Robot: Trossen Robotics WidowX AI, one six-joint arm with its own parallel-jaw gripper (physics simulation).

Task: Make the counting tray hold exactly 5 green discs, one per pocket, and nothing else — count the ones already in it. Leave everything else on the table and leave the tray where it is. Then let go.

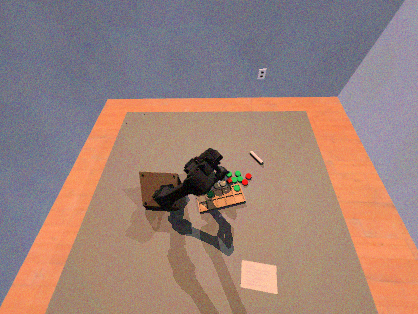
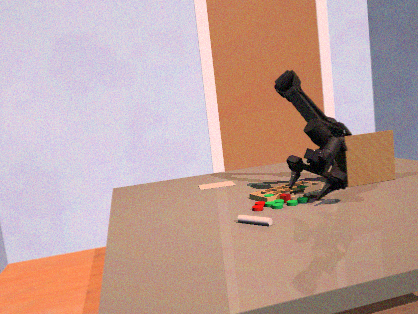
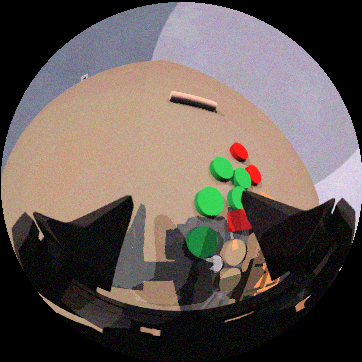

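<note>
The wooden counting tray (image 1: 222,206) (image 2: 257,197) lies beside the arm. One green disc (image 1: 237,188) (image 2: 269,195) sits in a pocket near its right end, and a shaded green disc (image 1: 211,194) sits in one towards its left end. My gripper (image 2: 304,193) (image 3: 187,198) is open and empty, low beside the tray. Several loose green discs lie outside the tray, among them a bright one (image 3: 209,201) ahead of the fingertips and a shaded one (image 3: 202,242) between the open fingers' lines, nearer the right finger. The arm hides part of the tray.
Two red discs (image 1: 248,176) (image 3: 254,175), a red block (image 2: 285,197) (image 3: 239,220), two beige discs (image 3: 233,251) and a small silvery piece (image 3: 216,263) lie by the green discs. A pale rod (image 1: 256,157) (image 2: 254,220) (image 3: 193,100) lies farther off. A paper sheet (image 1: 259,276) (image 2: 216,185) lies apart.
</note>
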